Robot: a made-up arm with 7 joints.
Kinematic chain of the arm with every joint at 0, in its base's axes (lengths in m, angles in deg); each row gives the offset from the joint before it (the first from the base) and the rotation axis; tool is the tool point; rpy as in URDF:
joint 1: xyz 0 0 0.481 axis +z
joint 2: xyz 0 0 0 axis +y
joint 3: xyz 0 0 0.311 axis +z
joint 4: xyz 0.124 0 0 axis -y
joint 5: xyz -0.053 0 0.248 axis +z
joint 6: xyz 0 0 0 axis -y
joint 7: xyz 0.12 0 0 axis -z
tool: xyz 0 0 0 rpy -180 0 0
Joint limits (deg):
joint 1: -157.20..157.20
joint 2: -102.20..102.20
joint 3: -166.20..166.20
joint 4: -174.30..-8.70
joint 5: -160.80..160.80
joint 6: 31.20..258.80
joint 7: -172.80..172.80
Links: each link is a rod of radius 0.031 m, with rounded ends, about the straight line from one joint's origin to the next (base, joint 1, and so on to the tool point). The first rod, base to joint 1, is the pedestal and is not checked.
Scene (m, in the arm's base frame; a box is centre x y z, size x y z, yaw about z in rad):
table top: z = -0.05
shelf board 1: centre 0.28 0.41 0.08 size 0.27 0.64 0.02 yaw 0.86
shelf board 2: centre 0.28 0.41 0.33 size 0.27 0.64 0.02 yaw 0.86
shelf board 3: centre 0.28 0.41 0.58 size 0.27 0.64 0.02 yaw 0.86
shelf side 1: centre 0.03 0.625 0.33 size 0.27 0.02 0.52 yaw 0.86
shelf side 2: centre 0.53 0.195 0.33 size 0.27 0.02 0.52 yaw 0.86
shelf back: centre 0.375 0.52 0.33 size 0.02 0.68 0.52 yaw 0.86
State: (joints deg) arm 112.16 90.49 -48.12 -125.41 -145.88 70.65 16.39
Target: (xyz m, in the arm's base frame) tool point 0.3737 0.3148 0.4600
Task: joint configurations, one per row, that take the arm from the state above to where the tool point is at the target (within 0.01 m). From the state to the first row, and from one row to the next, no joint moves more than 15 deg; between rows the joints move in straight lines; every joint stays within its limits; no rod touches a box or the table.
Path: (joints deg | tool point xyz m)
1: 115.77 87.60 -41.65 -136.70 -145.76 74.77 16.39 | 0.2206 0.2324 0.1752
2: 119.39 84.70 -35.17 -147.98 -145.63 78.90 16.39 | 0.1667 0.1706 0.1836
3: 121.96 83.11 -47.03 -154.17 -144.26 78.14 16.39 | 0.2032 0.1752 0.2570
4: 124.53 81.51 -58.88 -160.36 -142.88 77.39 16.39 | 0.2218 0.1698 0.3315
5: 127.10 79.92 -70.73 -166.55 -141.50 76.63 16.39 | 0.2241 0.1537 0.4010
6: 129.67 78.32 -82.59 -172.74 -140.12 75.88 16.39 | 0.2127 0.1278 0.4600
7: 123.15 78.53 -81.67 -157.97 -141.04 72.69 16.39 | 0.2745 0.1916 0.4563
8: 116.62 78.74 -80.76 -143.20 -141.96 69.51 16.39 | 0.3284 0.2545 0.4561
9: 110.09 78.95 -79.85 -128.43 -142.88 66.33 16.39 | 0.3737 0.3148 0.4600

